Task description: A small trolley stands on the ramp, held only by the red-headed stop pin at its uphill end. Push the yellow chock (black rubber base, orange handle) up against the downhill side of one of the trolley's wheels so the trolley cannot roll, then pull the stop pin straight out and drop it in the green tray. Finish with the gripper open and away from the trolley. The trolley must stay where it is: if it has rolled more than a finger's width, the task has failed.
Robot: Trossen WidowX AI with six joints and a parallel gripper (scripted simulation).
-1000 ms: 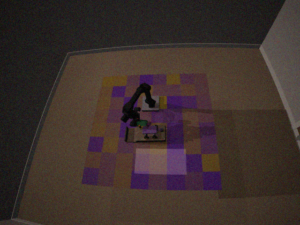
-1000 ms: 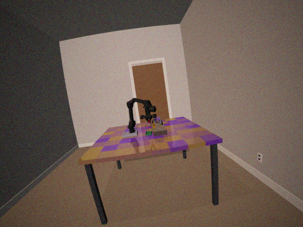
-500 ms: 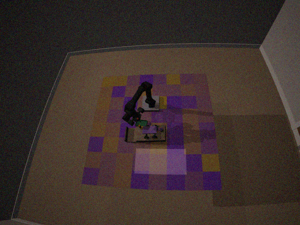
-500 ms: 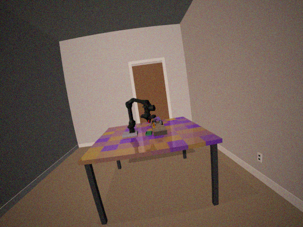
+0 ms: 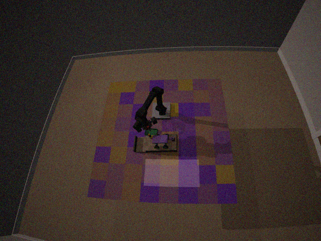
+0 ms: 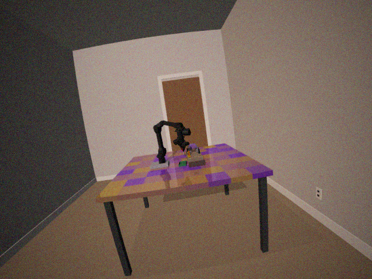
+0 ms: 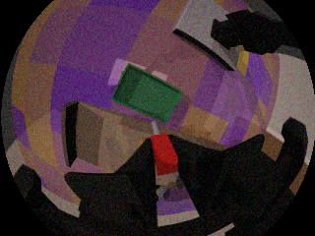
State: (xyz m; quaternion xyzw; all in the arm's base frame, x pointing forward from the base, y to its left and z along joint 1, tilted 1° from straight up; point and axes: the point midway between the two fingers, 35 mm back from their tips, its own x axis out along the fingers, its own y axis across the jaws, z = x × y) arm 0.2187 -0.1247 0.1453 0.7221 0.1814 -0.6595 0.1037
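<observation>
Right now the green tray is 14 cm below my gripper tip and 2 cm behind it. From my gripper tip the other things lie so: red-headed stop pin (right at my gripper tip); then yellow chock (5 cm below, 5 cm ahead, 2 cm to the left); then purple-topped trolley (11 cm ahead, 10 cm to the left, 2 cm below).
</observation>
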